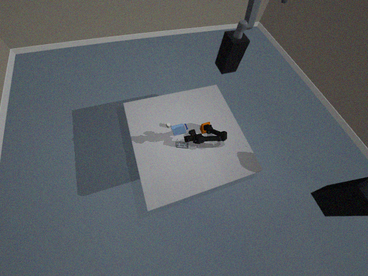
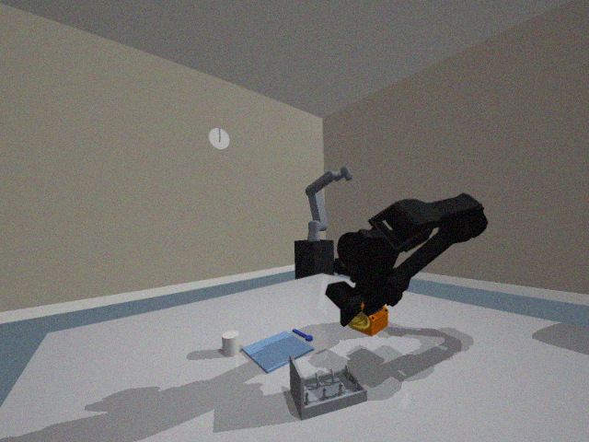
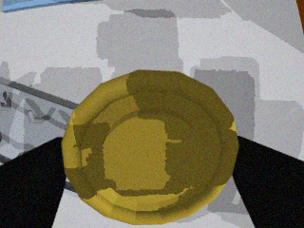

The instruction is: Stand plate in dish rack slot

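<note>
Right now the grey dish rack is 90 mm ahead of my gripper tip and 100 mm below it. Also, from my gripper tip: blue spoon: 40 mm behind, 210 mm to the right, 120 mm below; then light blue mat: 60 mm ahead, 200 mm to the right, 120 mm below; then yellow plate: 10 mm above.
</note>
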